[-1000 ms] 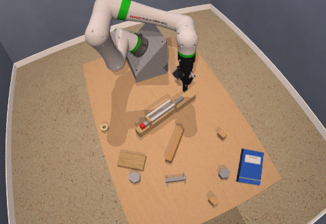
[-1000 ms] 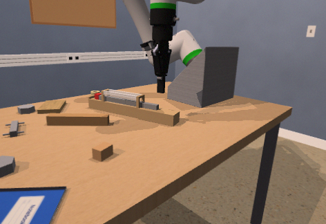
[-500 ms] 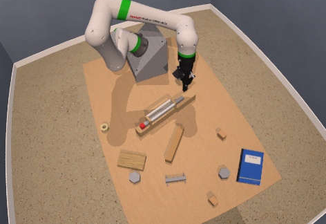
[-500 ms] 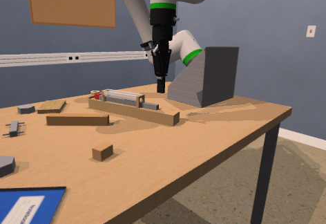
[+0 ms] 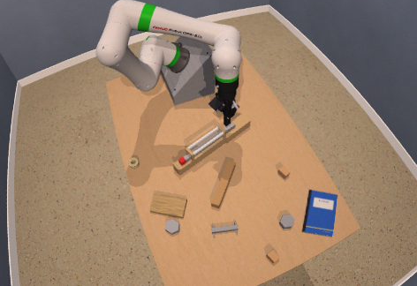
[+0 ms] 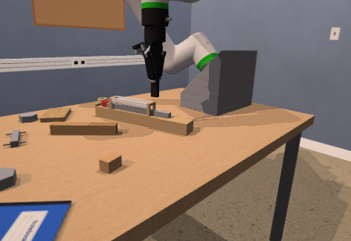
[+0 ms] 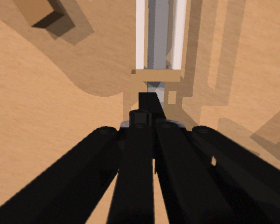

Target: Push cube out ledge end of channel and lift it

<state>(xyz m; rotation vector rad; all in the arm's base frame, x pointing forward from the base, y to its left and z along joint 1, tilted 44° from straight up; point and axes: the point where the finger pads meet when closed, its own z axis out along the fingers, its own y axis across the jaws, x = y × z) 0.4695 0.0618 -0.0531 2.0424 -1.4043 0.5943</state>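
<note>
The red cube is 240 mm to the right of my hand, 100 mm below it and 80 mm ahead of it. From my hand the other things lie so: channel (110 mm to the right, 100 mm below, 30 mm ahead); then grey rod (100 mm below, 20 mm to the right, 10 mm behind); then long wooden block (230 mm ahead, 140 mm below, 110 mm to the right).
</note>
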